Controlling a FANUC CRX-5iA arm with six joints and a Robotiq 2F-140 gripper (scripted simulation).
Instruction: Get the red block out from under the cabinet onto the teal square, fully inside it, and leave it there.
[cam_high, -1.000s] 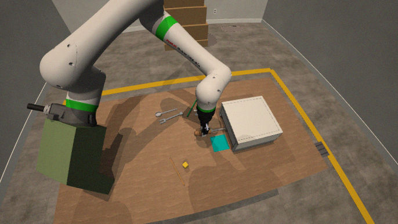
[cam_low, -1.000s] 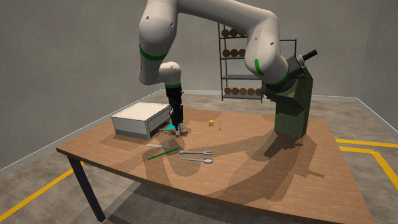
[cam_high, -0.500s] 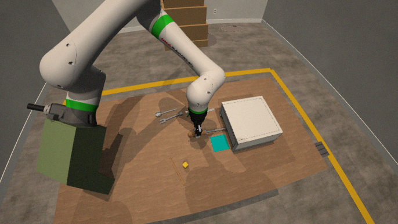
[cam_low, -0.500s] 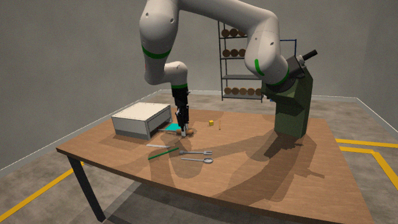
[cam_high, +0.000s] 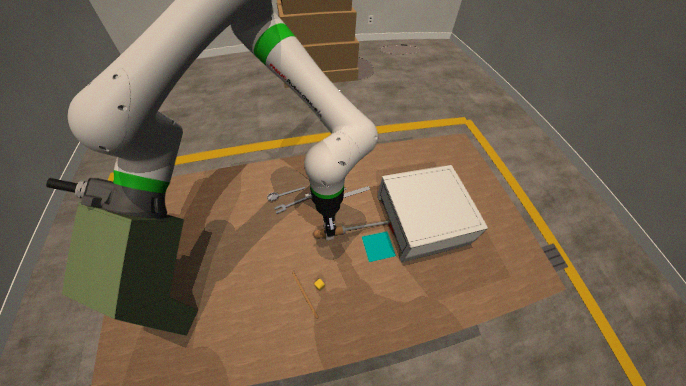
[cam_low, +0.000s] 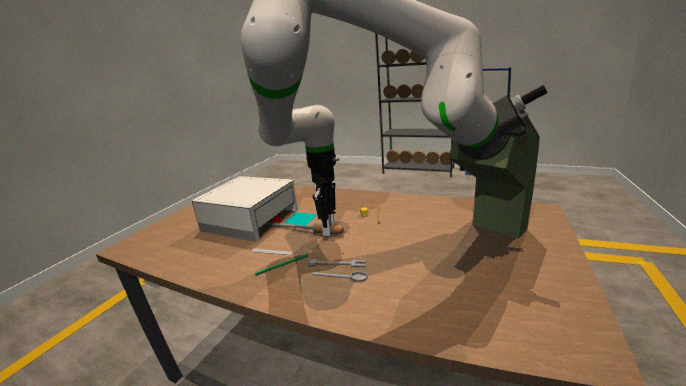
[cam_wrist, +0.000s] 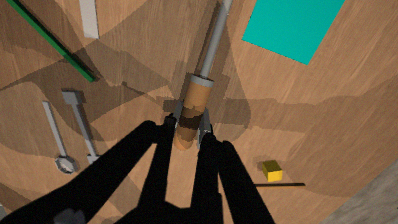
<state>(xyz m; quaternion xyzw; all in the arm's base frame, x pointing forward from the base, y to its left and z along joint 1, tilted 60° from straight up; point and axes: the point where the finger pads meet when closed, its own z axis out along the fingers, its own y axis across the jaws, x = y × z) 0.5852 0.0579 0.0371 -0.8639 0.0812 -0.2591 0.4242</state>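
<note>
Right now my hand is 19 cm to the left of the yellow cube, 5 cm past it and 2 cm above it. Also, from my hand: teal square: 18 cm ahead, 7 cm to the right, 4 cm below; then fork: 16 cm to the left, 12 cm behind, 3 cm below; then flat grey bar: 18 cm to the left, 12 cm ahead, 4 cm below.
</note>
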